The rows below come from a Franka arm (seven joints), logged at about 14 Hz.
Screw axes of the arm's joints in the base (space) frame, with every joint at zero. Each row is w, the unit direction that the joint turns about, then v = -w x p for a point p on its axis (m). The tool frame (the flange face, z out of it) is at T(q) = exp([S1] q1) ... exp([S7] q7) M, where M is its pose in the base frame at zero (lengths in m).
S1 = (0, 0, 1, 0, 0, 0)
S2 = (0, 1, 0, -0.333, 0, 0)
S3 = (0, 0, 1, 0, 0, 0)
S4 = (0, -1, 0, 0.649, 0, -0.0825)
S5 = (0, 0, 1, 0, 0, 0)
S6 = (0, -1, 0, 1.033, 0, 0)
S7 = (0, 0, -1, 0, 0.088, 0)
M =
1 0 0 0.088
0 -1 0 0
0 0 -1 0.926
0 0 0 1
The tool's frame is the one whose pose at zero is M.
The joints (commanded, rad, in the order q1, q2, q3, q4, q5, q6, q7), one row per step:
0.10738, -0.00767, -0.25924, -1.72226, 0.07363, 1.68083, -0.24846
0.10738, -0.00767, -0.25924, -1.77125, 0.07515, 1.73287, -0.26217
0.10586, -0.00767, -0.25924, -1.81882, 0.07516, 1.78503, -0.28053
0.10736, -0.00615, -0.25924, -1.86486, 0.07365, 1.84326, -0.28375
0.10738, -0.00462, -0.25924, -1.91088, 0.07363, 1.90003, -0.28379
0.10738, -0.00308, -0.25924, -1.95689, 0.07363, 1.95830, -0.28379
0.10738, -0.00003, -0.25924, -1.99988, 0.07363, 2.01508, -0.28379
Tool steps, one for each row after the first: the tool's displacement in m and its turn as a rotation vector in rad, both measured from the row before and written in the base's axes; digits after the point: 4 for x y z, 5 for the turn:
0.0011, -0.0004, -0.0190, 0.00068, -0.00408, 0.00959
0.0002, -0.0013, -0.0183, -0.00120, -0.00571, 0.01294
0.0007, 0.0002, -0.0179, -0.00452, -0.01022, 0.00091
-0.0004, -0.0003, -0.0179, -0.00305, -0.00875, -0.00392
-0.0012, -0.0003, -0.0176, -0.00349, -0.01020, -0.00402
-0.0014, -0.0002, -0.0170, -0.00402, -0.01020, -0.00384

